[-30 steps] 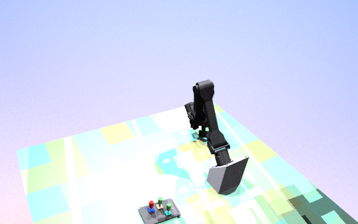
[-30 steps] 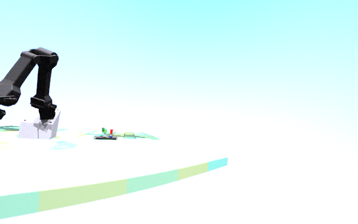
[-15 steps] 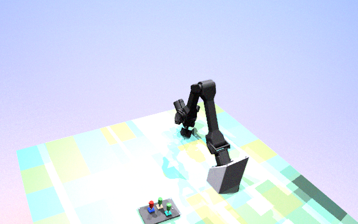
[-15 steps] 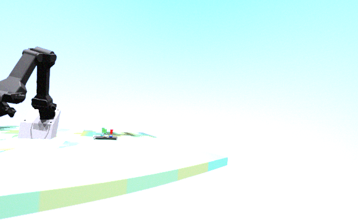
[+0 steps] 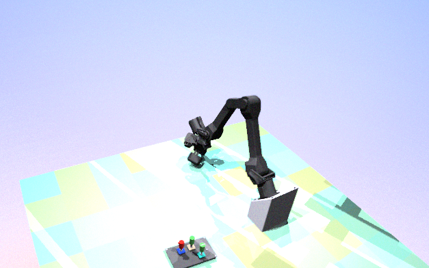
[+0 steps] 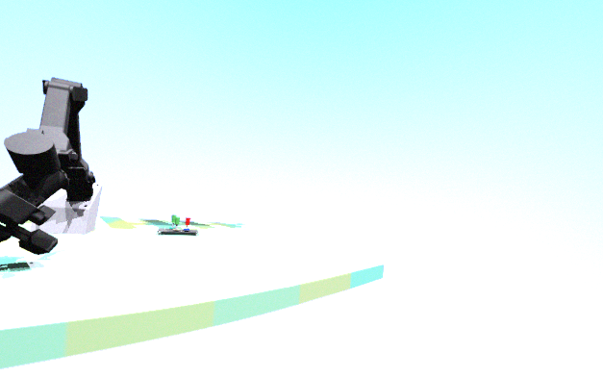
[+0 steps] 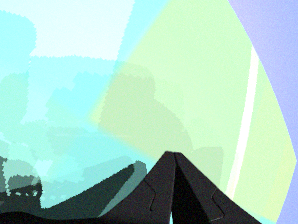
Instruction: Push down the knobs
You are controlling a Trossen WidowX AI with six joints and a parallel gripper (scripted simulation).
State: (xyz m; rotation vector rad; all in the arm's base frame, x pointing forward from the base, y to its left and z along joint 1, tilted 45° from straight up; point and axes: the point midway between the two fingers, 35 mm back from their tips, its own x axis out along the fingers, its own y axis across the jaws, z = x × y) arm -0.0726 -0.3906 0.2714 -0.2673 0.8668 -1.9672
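The red knob is 45 cm ahead of my gripper tip, 43 cm to the left of it and 4 cm above it.
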